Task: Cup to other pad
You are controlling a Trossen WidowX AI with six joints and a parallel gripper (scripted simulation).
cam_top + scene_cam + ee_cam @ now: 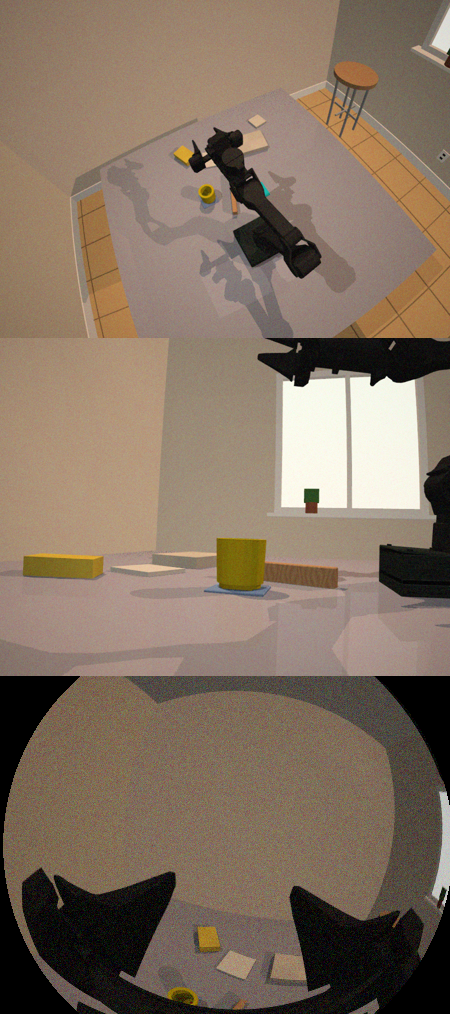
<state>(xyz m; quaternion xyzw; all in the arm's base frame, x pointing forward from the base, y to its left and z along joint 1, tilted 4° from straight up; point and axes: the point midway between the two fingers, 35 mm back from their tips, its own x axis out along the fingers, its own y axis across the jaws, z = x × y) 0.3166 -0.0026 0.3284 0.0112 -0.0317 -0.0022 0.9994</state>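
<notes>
The yellow cup is 37 cm below my gripper tip, 6 cm to the left of it and 1 cm ahead of it. The rest, counted from my gripper tip: light blue pad 42 cm below, 6 cm to the left, 1 cm ahead; teal pad 42 cm below, 14 cm to the right, 10 cm behind; wooden bar 40 cm below, 5 cm behind, 4 cm to the right.
</notes>
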